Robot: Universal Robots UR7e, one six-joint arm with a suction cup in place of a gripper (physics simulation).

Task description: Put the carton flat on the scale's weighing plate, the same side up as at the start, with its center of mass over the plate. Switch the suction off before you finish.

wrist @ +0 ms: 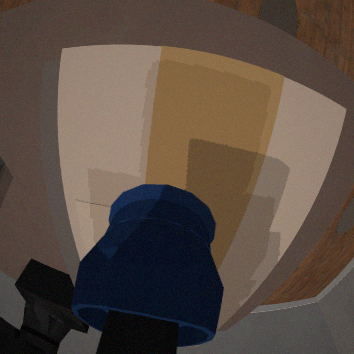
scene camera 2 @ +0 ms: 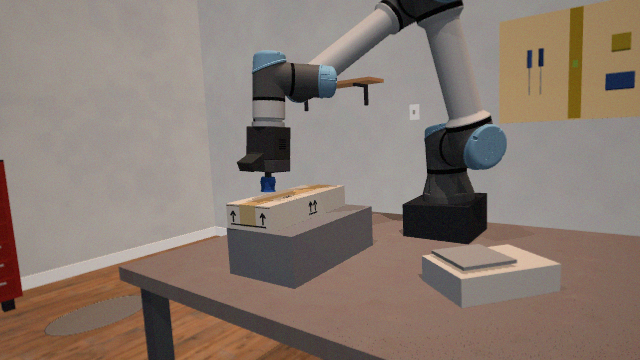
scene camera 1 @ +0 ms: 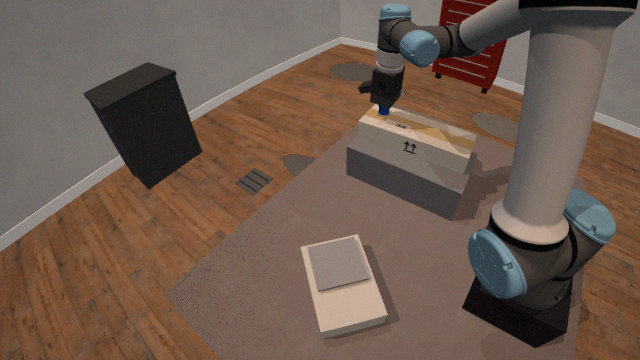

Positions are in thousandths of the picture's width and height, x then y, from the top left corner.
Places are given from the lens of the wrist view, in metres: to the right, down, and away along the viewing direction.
my suction cup (wrist: 436,733): 0.00, 0.01, 0.03
white carton (wrist: 719,414): 0.03, -0.01, 0.07
grey block (wrist: 140,239): -0.10, -0.07, 0.11
The marked spots on the white carton and the grey block are 0.15 m apart.
